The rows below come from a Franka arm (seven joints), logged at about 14 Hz.
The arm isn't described. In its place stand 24 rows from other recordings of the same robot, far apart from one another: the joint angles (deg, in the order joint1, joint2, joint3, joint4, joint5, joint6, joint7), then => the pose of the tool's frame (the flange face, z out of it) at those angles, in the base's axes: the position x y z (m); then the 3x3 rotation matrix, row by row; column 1 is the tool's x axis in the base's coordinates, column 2 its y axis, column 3 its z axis.
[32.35 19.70 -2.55 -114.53 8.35 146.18 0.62] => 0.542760 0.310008 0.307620; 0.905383 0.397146 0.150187; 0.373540 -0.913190 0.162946; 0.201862 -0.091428 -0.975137
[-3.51 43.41 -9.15 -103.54 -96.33 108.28 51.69] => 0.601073 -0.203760 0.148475; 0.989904 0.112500 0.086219; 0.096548 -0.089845 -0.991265; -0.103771 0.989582 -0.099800
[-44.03 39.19 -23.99 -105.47 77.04 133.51 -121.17] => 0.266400 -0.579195 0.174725; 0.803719 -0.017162 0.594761; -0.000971 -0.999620 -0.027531; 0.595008 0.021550 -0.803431
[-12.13 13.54 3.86 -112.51 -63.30 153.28 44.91] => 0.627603 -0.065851 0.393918; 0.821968 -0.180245 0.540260; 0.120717 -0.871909 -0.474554; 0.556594 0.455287 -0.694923
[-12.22 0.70 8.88 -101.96 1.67 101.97 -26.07] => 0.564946 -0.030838 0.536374; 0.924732 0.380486 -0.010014; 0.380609 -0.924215 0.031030; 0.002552 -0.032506 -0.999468
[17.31 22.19 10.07 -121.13 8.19 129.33 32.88] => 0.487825 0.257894 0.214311; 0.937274 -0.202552 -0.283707; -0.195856 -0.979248 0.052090; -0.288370 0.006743 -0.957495
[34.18 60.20 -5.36 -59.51 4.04 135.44 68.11] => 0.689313 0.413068 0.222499; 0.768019 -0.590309 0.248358; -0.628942 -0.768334 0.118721; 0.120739 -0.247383 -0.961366
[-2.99 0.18 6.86 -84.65 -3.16 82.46 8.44] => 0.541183 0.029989 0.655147; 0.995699 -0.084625 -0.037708; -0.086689 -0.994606 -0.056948; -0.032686 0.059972 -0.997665
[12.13 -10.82 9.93 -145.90 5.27 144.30 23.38] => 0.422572 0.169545 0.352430; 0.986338 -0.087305 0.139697; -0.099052 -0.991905 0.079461; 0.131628 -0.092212 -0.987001
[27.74 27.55 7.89 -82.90 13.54 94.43 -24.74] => 0.534355 0.394142 0.397555; 0.517616 0.765373 -0.382463; 0.845365 -0.526455 0.090571; -0.132029 -0.370202 -0.919521
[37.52 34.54 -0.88 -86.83 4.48 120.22 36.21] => 0.561506 0.424417 0.308455; 0.998267 -0.030775 -0.050150; -0.028991 -0.998934 0.035926; -0.051202 -0.034410 -0.998095
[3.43 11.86 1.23 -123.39 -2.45 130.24 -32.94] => 0.551218 0.043774 0.296430; 0.770709 0.631596 -0.084223; 0.631156 -0.774859 -0.035157; -0.087466 -0.026062 -0.995827
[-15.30 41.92 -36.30 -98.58 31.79 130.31 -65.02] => 0.457038 -0.486230 0.224114; 0.999894 -0.010462 0.010164; -0.010458 -0.999945 -0.000392; 0.010167 0.000286 -0.999948
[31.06 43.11 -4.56 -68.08 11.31 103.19 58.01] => 0.644686 0.357282 0.329024; 0.813940 -0.552393 -0.179897; -0.551220 -0.832118 0.061122; -0.183459 0.049413 -0.981785
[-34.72 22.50 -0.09 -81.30 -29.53 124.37 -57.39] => 0.572946 -0.421313 0.517523; 0.829071 0.553814 0.077017; 0.498754 -0.670214 -0.549599; -0.252758 0.494068 -0.831871
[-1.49 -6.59 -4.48 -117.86 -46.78 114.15 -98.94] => 0.526155 -0.101493 0.509023; -0.341283 0.936077 0.085357; 0.674987 0.307261 -0.670808; -0.654155 -0.171321 -0.736702
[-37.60 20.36 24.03 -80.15 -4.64 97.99 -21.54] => 0.627164 -0.202241 0.517071; 0.991739 0.128264 0.001516; 0.127909 -0.989741 0.063659; 0.009666 -0.062939 -0.997971
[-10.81 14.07 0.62 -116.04 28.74 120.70 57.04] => 0.571630 -0.079905 0.319720; 0.096877 -0.995095 -0.020037; -0.899540 -0.096154 0.426126; -0.425962 -0.023258 -0.904442
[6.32 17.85 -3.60 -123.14 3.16 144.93 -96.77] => 0.575744 0.027138 0.261694; -0.125201 0.989712 0.069246; 0.992105 0.124385 0.015992; 0.007215 0.070702 -0.997471
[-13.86 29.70 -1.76 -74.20 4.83 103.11 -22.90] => 0.684346 -0.179207 0.446559; 0.993777 0.111259 0.005438; 0.110638 -0.991544 0.067820; 0.012937 -0.066796 -0.997683
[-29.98 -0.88 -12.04 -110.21 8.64 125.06 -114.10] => 0.435118 -0.385365 0.522053; 0.370013 0.883320 0.287812; 0.928708 -0.359802 -0.089687; 0.024333 0.300478 -0.953478
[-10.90 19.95 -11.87 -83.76 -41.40 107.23 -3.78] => 0.612002 -0.288794 0.515853; 0.988045 -0.058092 -0.142801; -0.140587 -0.719629 -0.679977; -0.063263 0.691924 -0.719193
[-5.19 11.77 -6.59 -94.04 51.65 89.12 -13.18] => 0.607315 -0.034111 0.510840; 0.993245 -0.113558 -0.023853; -0.050689 -0.609535 0.791137; -0.104379 -0.784584 -0.611173
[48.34 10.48 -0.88 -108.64 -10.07 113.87 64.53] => 0.408374 0.429445 0.400202; 0.972968 -0.222275 0.062664; -0.208822 -0.962656 -0.172300; 0.098622 0.154556 -0.983049
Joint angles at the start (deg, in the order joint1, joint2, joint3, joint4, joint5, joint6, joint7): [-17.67, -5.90, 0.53, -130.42, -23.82, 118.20, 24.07]
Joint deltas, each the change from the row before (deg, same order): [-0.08, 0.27, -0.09, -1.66, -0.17, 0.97, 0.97]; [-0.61, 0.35, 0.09, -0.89, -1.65, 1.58, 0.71]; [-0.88, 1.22, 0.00, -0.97, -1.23, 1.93, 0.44]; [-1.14, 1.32, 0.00, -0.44, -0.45, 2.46, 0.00]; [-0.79, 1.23, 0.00, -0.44, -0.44, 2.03, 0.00]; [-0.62, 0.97, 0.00, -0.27, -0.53, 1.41, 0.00]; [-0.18, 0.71, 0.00, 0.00, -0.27, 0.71, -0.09]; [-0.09, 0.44, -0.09, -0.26, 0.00, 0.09, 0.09]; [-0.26, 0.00, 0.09, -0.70, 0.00, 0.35, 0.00]
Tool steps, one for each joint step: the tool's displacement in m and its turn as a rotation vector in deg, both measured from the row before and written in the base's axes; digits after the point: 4 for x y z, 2 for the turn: [-0.0057, 0.0010, -0.0138, 0.23, 0.66, -0.65]; [-0.0021, -0.0037, -0.0074, -1.07, -0.14, 0.34]; [-0.0026, -0.0058, -0.0151, -0.33, 0.42, 0.15]; [-0.0001, -0.0077, -0.0116, 0.24, -0.54, 0.00]; [-0.0004, -0.0049, -0.0113, 0.26, -0.23, 0.20]; [-0.0005, -0.0041, -0.0085, 0.08, -0.04, 0.22]; [0.0008, -0.0012, -0.0052, 0.10, 0.09, 0.33]; [-0.0019, -0.0008, -0.0055, 0.24, 0.54, -0.23]; [-0.0036, 0.0003, -0.0045, 0.26, 0.32, -0.05]
